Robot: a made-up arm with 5 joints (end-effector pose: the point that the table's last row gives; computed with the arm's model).
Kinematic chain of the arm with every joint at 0, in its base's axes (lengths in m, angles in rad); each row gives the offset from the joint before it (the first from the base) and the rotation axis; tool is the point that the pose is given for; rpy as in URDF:
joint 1: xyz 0.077 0 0.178 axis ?
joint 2: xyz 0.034 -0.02 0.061 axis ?
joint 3: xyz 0.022 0 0.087 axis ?
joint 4: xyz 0.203 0 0.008 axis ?
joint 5: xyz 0.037 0.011 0 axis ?
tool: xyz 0 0 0 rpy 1.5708 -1.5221 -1.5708
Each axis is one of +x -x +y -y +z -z.
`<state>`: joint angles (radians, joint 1 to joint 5).
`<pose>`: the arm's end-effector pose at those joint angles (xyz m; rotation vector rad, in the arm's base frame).
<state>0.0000 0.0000 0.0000 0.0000 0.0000</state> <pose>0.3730 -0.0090 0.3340 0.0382 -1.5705 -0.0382</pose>
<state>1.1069 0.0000 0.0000 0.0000 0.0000</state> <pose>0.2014 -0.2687 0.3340 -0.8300 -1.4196 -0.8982</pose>
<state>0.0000 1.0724 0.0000 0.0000 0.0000</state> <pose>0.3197 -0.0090 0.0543 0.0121 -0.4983 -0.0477</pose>
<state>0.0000 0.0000 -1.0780 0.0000 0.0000</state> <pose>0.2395 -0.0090 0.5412 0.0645 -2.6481 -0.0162</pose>
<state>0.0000 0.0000 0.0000 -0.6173 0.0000</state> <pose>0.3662 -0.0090 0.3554 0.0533 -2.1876 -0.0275</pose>
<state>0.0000 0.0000 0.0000 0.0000 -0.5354</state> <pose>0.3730 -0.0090 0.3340 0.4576 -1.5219 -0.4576</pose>
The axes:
joint 1: -z
joint 2: +y
joint 3: +y
joint 4: +y
joint 5: -x

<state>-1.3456 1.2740 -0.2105 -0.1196 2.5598</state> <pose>0.1418 0.2426 0.0399 0.4432 0.6724 -2.3274</pose>
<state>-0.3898 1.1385 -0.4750 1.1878 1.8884</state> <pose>0.3365 0.0969 0.1012 0.2306 0.2604 2.2119</pose>
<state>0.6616 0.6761 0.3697 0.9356 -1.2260</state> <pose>0.2289 -0.1297 0.0875 -0.1453 0.4591 -1.9051</pose>
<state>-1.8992 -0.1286 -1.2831 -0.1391 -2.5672</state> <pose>0.0631 0.0688 0.5668 2.4149 1.9800 -0.0110</pose>
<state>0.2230 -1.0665 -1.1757 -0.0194 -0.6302</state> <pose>-0.1080 0.0327 0.4828 -0.5631 2.4274 -0.3908</pose>
